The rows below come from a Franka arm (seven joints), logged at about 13 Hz.
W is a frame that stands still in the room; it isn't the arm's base.
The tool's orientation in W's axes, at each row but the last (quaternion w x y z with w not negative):
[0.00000 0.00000 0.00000 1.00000]
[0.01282 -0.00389 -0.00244 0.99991]
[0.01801 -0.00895 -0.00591 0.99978]
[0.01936 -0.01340 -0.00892 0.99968]
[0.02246 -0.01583 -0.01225 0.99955]
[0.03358 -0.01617 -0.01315 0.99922]
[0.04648 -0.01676 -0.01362 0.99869]
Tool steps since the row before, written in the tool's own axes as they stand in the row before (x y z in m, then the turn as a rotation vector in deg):
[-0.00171 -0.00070 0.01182 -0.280 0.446 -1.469]
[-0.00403 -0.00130 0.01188 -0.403 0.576 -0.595]
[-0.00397 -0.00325 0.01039 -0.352 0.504 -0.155]
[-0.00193 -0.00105 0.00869 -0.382 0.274 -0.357]
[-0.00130 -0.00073 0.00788 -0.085 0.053 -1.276]
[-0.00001 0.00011 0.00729 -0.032 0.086 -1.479]
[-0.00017 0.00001 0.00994 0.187 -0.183 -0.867]
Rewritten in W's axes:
[0.00171 0.00070 0.01182 0.280 -0.446 -1.469]
[0.00397 0.00114 0.01192 0.393 -0.583 -0.595]
[0.00390 0.00298 0.01050 0.336 -0.515 -0.155]
[0.00173 0.00082 0.00876 0.381 -0.282 -0.352]
[0.00108 0.00048 0.00793 0.124 -0.026 -1.274]
[-0.00024 -0.00029 0.00728 0.075 -0.051 -1.479]
[-0.00018 -0.00028 0.00994 -0.139 0.222 -0.867]

